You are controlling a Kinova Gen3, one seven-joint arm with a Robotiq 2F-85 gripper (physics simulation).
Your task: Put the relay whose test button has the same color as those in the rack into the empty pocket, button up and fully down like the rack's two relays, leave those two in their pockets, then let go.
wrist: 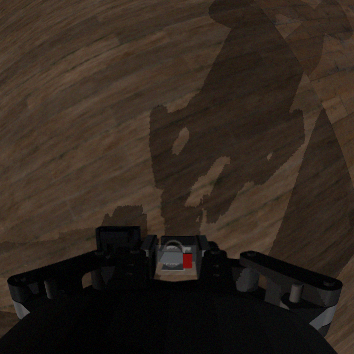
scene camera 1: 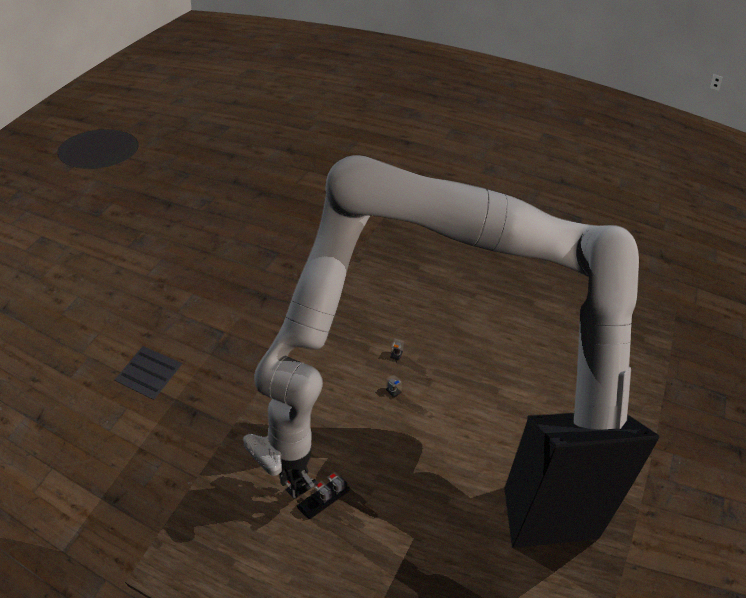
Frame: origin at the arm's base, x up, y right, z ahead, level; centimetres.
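Seen in the pictures: gripper, fingertip midpoint: [wrist: 175, 247] [scene camera 1: 291, 488]; arm's base at its link origin: [scene camera 1: 599, 422].
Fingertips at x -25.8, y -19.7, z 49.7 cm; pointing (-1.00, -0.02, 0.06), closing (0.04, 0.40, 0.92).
Observation:
Offsets run from my fingertips to a thing's top centre. "spot": to the spot under its first point.
My gripper [scene camera 1: 296, 489] [wrist: 175, 247] is shut on a relay with a red button @[dx +1.8, dy +0.5, dz -0.1 cm] [wrist: 172, 258], which shows button up between the fingertips in the wrist view. In the scene view it is mostly hidden by the fingers. The black rack @[dx -0.5, dy +2.1, dz -5.9 cm] [scene camera 1: 312, 511] lies right beside the gripper. Two red-button relays @[dx +2.1, dy +2.0, dz -5.8 cm] [scene camera 1: 323, 492] @[dx +2.1, dy +5.1, dz -7.0 cm] [scene camera 1: 336, 482] sit in its pockets, and the empty pocket @[spot: dx -2.5, dy -0.7, dz -4.0 cm] [scene camera 1: 308, 505] is at the end nearer the gripper. A black open-topped end of the rack [wrist: 118, 230] shows left of the fingers. The held relay appears beside the rack, not over the pocket; its height is unclear.
A relay with an orange button @[dx +1.6, dy +43.3, dz -2.7 cm] [scene camera 1: 396, 350] and a relay with a blue button @[dx +1.6, dy +33.3, dz -6.5 cm] [scene camera 1: 392, 386] stand on the surface behind the rack, apart from each other. The arm's black pedestal [scene camera 1: 579, 492] is at the right.

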